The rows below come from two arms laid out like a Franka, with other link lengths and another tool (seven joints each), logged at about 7 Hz.
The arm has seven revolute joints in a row. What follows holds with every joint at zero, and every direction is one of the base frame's.
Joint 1 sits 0.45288 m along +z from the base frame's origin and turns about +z.
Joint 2 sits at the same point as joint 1 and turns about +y.
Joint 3 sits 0.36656 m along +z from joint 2 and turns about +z.
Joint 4 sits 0.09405 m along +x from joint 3 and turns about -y.
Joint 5 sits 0.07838 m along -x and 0.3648 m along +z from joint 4 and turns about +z.
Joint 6 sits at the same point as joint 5 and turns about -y.
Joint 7 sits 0.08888 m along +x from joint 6 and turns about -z.
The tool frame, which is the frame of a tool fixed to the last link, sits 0.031 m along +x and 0.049 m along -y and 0.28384 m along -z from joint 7; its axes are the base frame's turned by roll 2.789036, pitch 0 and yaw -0.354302 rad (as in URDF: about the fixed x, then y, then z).
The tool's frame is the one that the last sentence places.
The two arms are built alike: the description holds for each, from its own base.
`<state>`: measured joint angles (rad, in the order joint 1, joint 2, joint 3, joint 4, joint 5, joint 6, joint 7); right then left.
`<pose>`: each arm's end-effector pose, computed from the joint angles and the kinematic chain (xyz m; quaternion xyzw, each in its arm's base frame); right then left.
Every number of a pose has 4 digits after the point. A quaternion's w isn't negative.
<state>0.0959 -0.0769 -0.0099 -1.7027 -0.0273 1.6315 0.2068 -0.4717 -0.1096 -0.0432 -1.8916 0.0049 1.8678 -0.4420</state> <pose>0.5483 -0.0149 0.6021 0.9549 -0.2321 -0.0343 0.1819 0.4970 -0.3160 0.5564 0.9597 -0.2165 0.0044 0.1793</pose>
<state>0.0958 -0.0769 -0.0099 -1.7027 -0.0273 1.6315 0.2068 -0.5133 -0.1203 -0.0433 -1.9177 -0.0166 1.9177 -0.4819</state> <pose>0.5483 -0.0150 0.6021 0.9549 -0.2321 -0.0343 0.1819 0.4875 -0.3423 0.5577 0.9563 -0.2165 0.0171 0.1959</pose>
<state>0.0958 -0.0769 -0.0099 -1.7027 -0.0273 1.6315 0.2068 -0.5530 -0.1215 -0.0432 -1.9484 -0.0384 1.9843 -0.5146</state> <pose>0.5483 -0.0150 0.6021 0.9549 -0.2321 -0.0343 0.1819 0.4805 -0.3690 0.5541 0.9518 -0.2180 0.0295 0.2137</pose>
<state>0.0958 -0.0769 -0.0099 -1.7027 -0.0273 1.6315 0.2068 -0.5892 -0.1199 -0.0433 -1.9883 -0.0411 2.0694 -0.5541</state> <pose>0.5483 -0.0150 0.6021 0.9549 -0.2321 -0.0343 0.1819 0.4777 -0.3912 0.5470 0.9485 -0.2176 0.0477 0.2253</pose>
